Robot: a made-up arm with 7 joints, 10 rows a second.
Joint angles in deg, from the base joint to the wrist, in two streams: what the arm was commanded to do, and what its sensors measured. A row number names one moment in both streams.
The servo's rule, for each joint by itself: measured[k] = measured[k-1] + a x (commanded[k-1-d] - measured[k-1]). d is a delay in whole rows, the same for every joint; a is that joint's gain. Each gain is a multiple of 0.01, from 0.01 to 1. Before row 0 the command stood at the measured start. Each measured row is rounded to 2 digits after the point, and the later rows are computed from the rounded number. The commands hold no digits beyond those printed.
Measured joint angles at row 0: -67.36, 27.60, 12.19, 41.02, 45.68, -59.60, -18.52
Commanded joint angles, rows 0 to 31: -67.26, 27.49, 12.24, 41.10, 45.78, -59.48, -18.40; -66.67, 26.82, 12.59, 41.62, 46.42, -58.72, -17.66; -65.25, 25.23, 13.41, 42.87, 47.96, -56.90, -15.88; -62.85, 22.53, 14.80, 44.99, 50.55, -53.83, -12.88; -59.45, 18.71, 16.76, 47.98, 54.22, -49.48, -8.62; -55.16, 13.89, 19.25, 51.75, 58.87, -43.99, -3.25; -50.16, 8.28, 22.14, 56.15, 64.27, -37.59, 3.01; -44.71, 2.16, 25.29, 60.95, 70.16, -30.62, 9.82; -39.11, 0.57, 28.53, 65.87, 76.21, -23.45, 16.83; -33.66, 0.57, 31.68, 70.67, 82.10, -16.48, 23.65; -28.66, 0.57, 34.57, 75.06, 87.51, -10.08, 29.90; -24.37, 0.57, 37.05, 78.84, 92.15, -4.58, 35.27; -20.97, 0.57, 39.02, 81.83, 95.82, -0.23, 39.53; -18.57, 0.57, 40.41, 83.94, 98.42, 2.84, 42.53; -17.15, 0.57, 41.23, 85.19, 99.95, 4.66, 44.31; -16.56, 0.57, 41.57, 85.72, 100.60, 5.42, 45.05; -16.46, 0.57, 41.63, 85.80, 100.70, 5.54, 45.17; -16.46, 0.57, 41.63, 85.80, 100.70, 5.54, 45.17; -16.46, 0.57, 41.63, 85.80, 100.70, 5.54, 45.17; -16.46, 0.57, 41.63, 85.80, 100.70, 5.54, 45.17; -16.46, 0.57, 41.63, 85.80, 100.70, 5.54, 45.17; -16.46, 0.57, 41.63, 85.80, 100.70, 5.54, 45.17; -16.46, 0.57, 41.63, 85.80, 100.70, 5.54, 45.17; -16.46, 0.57, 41.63, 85.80, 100.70, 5.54, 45.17; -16.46, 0.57, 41.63, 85.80, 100.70, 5.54, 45.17; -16.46, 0.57, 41.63, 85.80, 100.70, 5.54, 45.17; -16.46, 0.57, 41.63, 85.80, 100.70, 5.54, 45.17; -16.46, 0.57, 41.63, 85.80, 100.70, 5.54, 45.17; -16.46, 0.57, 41.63, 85.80, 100.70, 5.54, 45.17; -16.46, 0.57, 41.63, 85.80, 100.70, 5.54, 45.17; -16.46, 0.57, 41.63, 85.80, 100.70, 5.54, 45.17; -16.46, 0.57, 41.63, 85.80, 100.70, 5.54, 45.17
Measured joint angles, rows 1 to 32: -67.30, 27.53, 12.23, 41.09, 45.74, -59.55, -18.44; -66.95, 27.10, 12.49, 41.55, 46.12, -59.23, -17.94; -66.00, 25.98, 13.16, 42.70, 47.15, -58.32, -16.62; -64.24, 23.91, 14.36, 44.69, 49.05, -56.57, -14.23; -61.56, 20.79, 16.11, 47.55, 51.95, -53.80, -10.64; -57.98, 16.65, 18.40, 51.20, 55.83, -49.97, -5.91; -53.60, 11.63, 21.13, 55.51, 60.56, -45.14, -0.20; -48.62, 5.95, 24.17, 60.24, 65.94, -39.48, 6.21; -43.29, 2.72, 27.35, 65.14, 71.69, -33.23, 13.01; -37.90, 1.43, 30.51, 69.95, 77.52, -26.70, 19.82; -32.73, 0.91, 33.47, 74.40, 83.11, -20.22, 26.27; -28.05, 0.71, 36.08, 78.26, 88.17, -14.12, 32.03; -24.09, 0.63, 38.23, 81.37, 92.45, -8.70, 36.83; -21.00, 0.59, 39.82, 83.61, 95.79, -4.20, 40.48; -18.84, 0.58, 40.85, 84.98, 98.12, -0.74, 42.93; -17.56, 0.57, 41.38, 85.62, 99.51, 1.66, 44.29; -16.94, 0.57, 41.56, 85.78, 100.18, 3.17, 44.85; -16.67, 0.57, 41.61, 85.80, 100.47, 4.09, 45.05; -16.55, 0.57, 41.62, 85.80, 100.60, 4.66, 45.13; -16.50, 0.57, 41.63, 85.80, 100.66, 5.00, 45.16; -16.48, 0.57, 41.63, 85.80, 100.68, 5.21, 45.17; -16.47, 0.57, 41.63, 85.80, 100.69, 5.34, 45.17; -16.46, 0.57, 41.63, 85.80, 100.70, 5.42, 45.17; -16.46, 0.57, 41.63, 85.80, 100.70, 5.47, 45.17; -16.46, 0.57, 41.63, 85.80, 100.70, 5.50, 45.17; -16.46, 0.57, 41.63, 85.80, 100.70, 5.52, 45.17; -16.46, 0.57, 41.63, 85.80, 100.70, 5.53, 45.17; -16.46, 0.57, 41.63, 85.80, 100.70, 5.53, 45.17; -16.46, 0.57, 41.63, 85.80, 100.70, 5.53, 45.17; -16.46, 0.57, 41.63, 85.80, 100.70, 5.53, 45.17; -16.46, 0.57, 41.63, 85.80, 100.70, 5.53, 45.17; -16.46, 0.57, 41.63, 85.80, 100.70, 5.53, 45.17
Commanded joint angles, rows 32 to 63: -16.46, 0.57, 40.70, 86.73, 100.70, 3.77, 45.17; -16.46, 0.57, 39.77, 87.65, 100.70, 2.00, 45.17; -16.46, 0.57, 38.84, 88.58, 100.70, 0.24, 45.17; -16.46, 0.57, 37.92, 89.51, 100.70, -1.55, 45.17; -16.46, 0.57, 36.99, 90.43, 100.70, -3.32, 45.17; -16.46, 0.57, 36.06, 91.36, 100.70, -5.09, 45.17; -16.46, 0.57, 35.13, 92.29, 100.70, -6.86, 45.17; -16.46, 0.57, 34.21, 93.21, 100.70, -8.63, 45.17; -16.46, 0.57, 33.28, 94.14, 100.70, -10.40, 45.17; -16.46, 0.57, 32.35, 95.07, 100.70, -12.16, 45.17; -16.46, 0.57, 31.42, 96.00, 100.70, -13.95, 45.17; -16.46, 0.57, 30.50, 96.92, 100.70, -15.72, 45.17; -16.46, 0.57, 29.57, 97.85, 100.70, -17.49, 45.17; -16.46, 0.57, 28.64, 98.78, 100.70, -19.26, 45.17; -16.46, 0.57, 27.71, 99.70, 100.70, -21.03, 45.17; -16.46, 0.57, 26.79, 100.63, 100.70, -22.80, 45.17; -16.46, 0.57, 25.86, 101.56, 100.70, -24.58, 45.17; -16.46, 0.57, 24.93, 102.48, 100.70, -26.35, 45.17; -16.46, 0.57, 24.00, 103.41, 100.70, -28.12, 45.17; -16.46, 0.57, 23.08, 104.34, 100.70, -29.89, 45.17; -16.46, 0.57, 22.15, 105.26, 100.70, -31.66, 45.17; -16.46, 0.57, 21.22, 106.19, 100.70, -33.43, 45.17; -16.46, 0.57, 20.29, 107.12, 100.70, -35.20, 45.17; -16.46, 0.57, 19.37, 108.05, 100.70, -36.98, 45.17; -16.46, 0.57, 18.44, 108.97, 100.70, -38.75, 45.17; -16.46, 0.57, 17.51, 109.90, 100.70, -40.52, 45.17; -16.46, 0.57, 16.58, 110.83, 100.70, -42.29, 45.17; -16.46, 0.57, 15.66, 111.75, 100.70, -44.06, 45.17; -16.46, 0.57, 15.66, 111.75, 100.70, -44.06, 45.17; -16.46, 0.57, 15.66, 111.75, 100.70, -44.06, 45.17; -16.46, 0.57, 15.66, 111.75, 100.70, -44.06, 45.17; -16.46, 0.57, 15.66, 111.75, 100.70, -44.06, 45.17
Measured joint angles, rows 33 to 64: -16.46, 0.57, 40.95, 86.61, 100.70, 4.84, 45.17; -16.46, 0.57, 40.09, 87.51, 100.70, 3.73, 45.17; -16.46, 0.57, 39.18, 88.44, 100.70, 2.37, 45.17; -16.46, 0.57, 38.26, 89.37, 100.70, 0.84, 45.17; -16.46, 0.57, 37.33, 90.29, 100.70, -0.78, 45.17; -16.46, 0.57, 36.40, 91.22, 100.70, -2.46, 45.17; -16.46, 0.57, 35.47, 92.15, 100.70, -4.18, 45.17; -16.46, 0.57, 34.55, 93.07, 100.70, -5.92, 45.17; -16.46, 0.57, 33.62, 94.00, 100.70, -7.67, 45.17; -16.46, 0.57, 32.69, 94.93, 100.70, -9.42, 45.17; -16.46, 0.57, 31.76, 95.86, 100.70, -11.19, 45.17; -16.46, 0.57, 30.84, 96.78, 100.70, -12.96, 45.17; -16.46, 0.57, 29.91, 97.71, 100.70, -14.73, 45.17; -16.46, 0.57, 28.98, 98.64, 100.70, -16.50, 45.17; -16.46, 0.57, 28.05, 99.56, 100.70, -18.27, 45.17; -16.46, 0.57, 27.13, 100.49, 100.70, -20.04, 45.17; -16.46, 0.57, 26.20, 101.42, 100.70, -21.81, 45.17; -16.46, 0.57, 25.27, 102.34, 100.70, -23.58, 45.17; -16.46, 0.57, 24.34, 103.27, 100.70, -25.35, 45.17; -16.46, 0.57, 23.42, 104.20, 100.70, -27.12, 45.17; -16.46, 0.57, 22.49, 105.12, 100.70, -28.89, 45.17; -16.46, 0.57, 21.56, 106.05, 100.70, -30.66, 45.17; -16.46, 0.57, 20.63, 106.98, 100.70, -32.43, 45.17; -16.46, 0.57, 19.71, 107.91, 100.70, -34.20, 45.17; -16.46, 0.57, 18.78, 108.83, 100.70, -35.97, 45.17; -16.46, 0.57, 17.85, 109.76, 100.70, -37.74, 45.17; -16.46, 0.57, 16.92, 110.69, 100.70, -39.51, 45.17; -16.46, 0.57, 16.00, 111.61, 100.70, -41.28, 45.17; -16.46, 0.57, 15.75, 111.73, 100.70, -42.36, 45.17; -16.46, 0.57, 15.68, 111.75, 100.70, -43.02, 45.17; -16.46, 0.57, 15.67, 111.75, 100.70, -43.43, 45.17; -16.46, 0.57, 15.66, 111.75, 100.70, -43.68, 45.17
